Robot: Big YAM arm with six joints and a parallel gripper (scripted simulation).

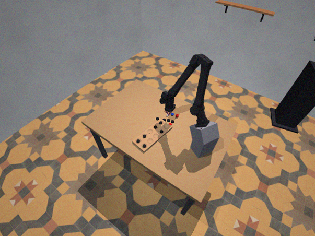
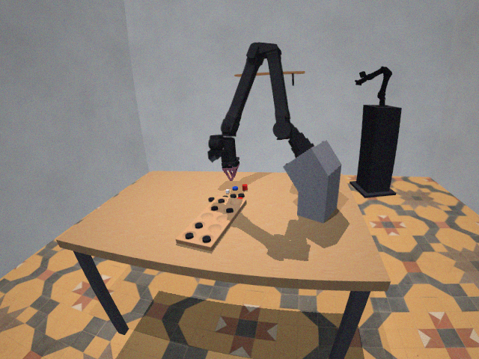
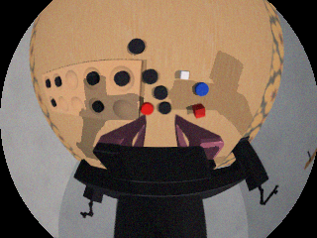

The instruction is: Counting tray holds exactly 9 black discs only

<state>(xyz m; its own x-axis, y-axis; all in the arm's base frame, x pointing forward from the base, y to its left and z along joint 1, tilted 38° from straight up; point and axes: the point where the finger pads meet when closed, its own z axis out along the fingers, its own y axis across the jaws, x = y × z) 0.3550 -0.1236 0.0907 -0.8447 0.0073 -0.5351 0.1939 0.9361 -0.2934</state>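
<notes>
Right now the red disc is 30 mm behind my hand, 40 mm to the left of it and 100 mm below it. From my hand the other things lie so: small white piece (30 mm ahead, 60 mm to the right, 100 mm below); then blue disc (10 mm behind, 100 mm to the right, 100 mm below); then red cube (60 mm behind, 90 mm to the right, 100 mm below).
</notes>
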